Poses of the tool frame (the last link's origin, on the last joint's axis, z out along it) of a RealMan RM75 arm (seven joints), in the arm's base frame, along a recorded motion.
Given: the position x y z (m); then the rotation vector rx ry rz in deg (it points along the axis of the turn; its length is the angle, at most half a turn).
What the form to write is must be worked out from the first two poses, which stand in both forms.
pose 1, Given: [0.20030 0.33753 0.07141 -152.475 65.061 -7.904]
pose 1, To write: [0.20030 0.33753 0.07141 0.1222 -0.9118 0.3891 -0.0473]
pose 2, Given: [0.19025 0.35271 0.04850 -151.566 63.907 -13.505]
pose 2, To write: [0.19025 0.35271 0.04850 0.1302 -0.9105 0.3839 -0.0811]
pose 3, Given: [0.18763 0.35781 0.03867 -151.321 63.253 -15.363]
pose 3, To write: [0.18763 0.35781 0.03867 0.1329 -0.9105 0.3806 -0.0924]
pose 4, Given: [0.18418 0.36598 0.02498 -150.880 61.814 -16.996]
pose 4, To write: [0.18418 0.36598 0.02498 0.1397 -0.9113 0.3734 -0.1027]
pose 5, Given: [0.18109 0.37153 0.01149 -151.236 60.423 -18.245]
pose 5, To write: [0.18109 0.37153 0.01149 0.1402 -0.9137 0.3651 -0.1102]
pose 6, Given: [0.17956 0.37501 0.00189 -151.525 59.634 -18.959]
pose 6, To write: [0.17956 0.37501 0.00189 0.1397 -0.9152 0.3602 -0.1145]
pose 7, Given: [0.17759 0.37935 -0.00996 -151.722 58.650 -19.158]
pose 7, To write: [0.17759 0.37935 -0.00996 0.1410 -0.9171 0.3545 -0.1158]
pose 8, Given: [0.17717 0.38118 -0.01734 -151.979 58.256 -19.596]
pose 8, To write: [0.17717 0.38118 -0.01734 0.1397 -0.9180 0.3519 -0.1184]
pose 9, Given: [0.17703 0.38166 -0.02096 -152.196 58.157 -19.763]
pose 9, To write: [0.17703 0.38166 -0.02096 0.1381 -0.9184 0.3510 -0.1193]
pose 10, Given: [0.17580 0.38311 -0.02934 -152.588 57.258 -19.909]
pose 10, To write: [0.17580 0.38311 -0.02934 0.1375 -0.9205 0.3454 -0.1201]
